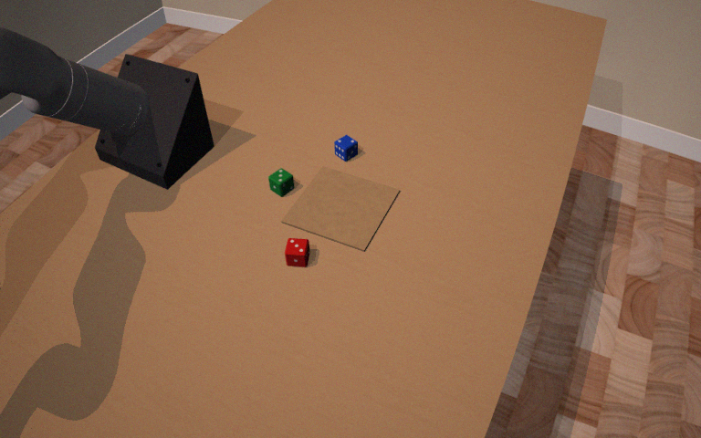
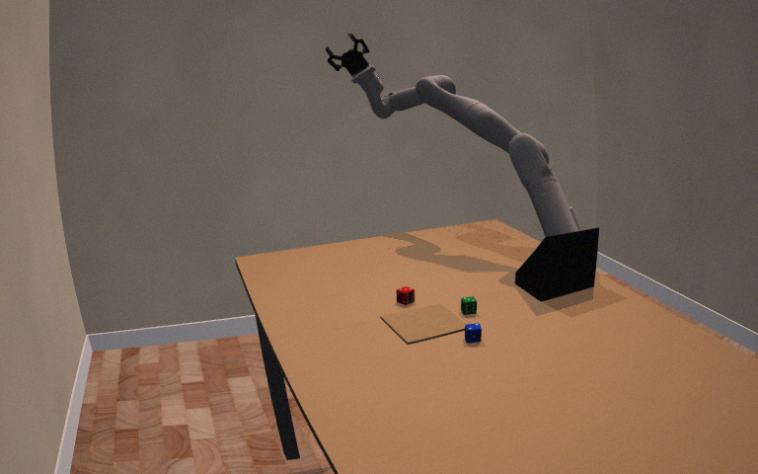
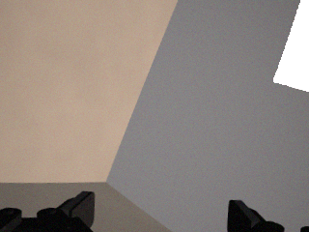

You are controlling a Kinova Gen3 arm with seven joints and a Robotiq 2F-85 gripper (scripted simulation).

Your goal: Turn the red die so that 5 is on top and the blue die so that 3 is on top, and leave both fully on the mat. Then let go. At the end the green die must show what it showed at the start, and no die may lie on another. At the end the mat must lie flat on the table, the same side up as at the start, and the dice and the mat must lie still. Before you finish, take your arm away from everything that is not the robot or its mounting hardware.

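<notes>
Now: the red die 20 mm behind my hand, 810 mm to the left of it and 620 mm below it. Also, from my hand: thin tan mat: 30 mm behind, 930 mm to the left, 630 mm below; blue die: 90 mm behind, 1040 mm to the left, 620 mm below; green die: 130 mm behind, 910 mm to the left, 620 mm below.
</notes>
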